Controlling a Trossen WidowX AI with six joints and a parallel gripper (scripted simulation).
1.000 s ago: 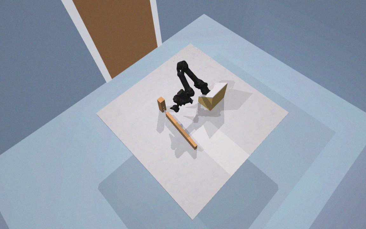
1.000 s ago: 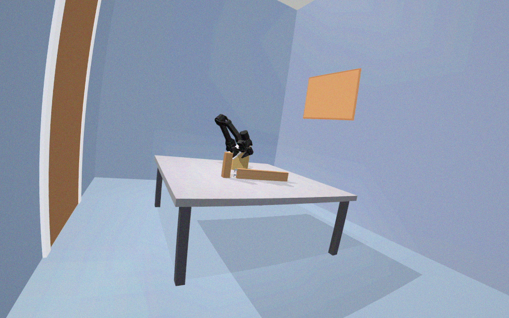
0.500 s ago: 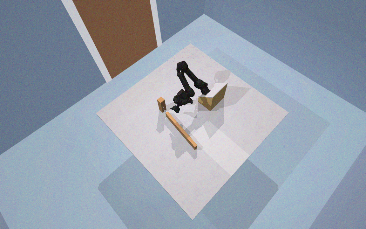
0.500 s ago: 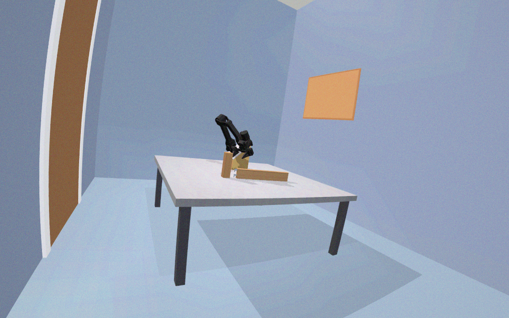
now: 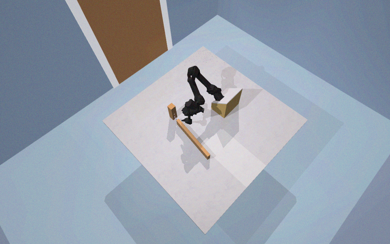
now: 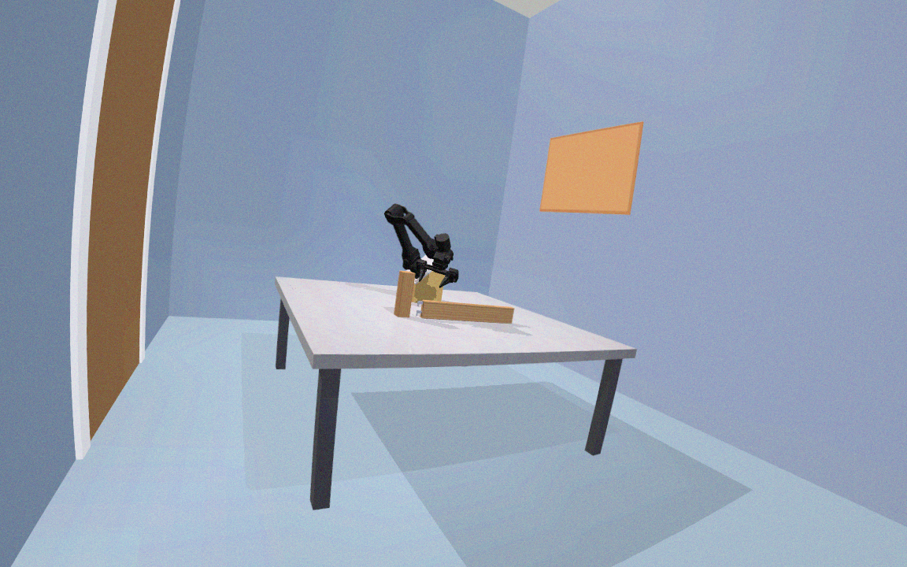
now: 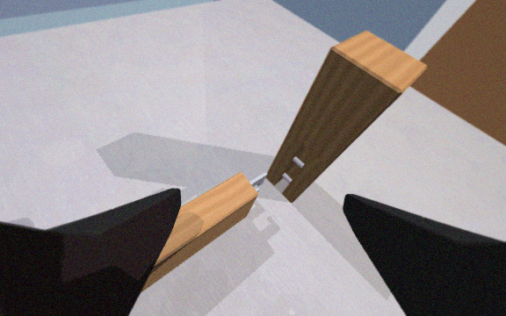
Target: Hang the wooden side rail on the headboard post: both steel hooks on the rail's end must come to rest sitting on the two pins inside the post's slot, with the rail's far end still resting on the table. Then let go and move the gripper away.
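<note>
My gripper tip is now 11 cm to the left of the headboard post, 6 cm above it and 1 cm short of it.
</note>
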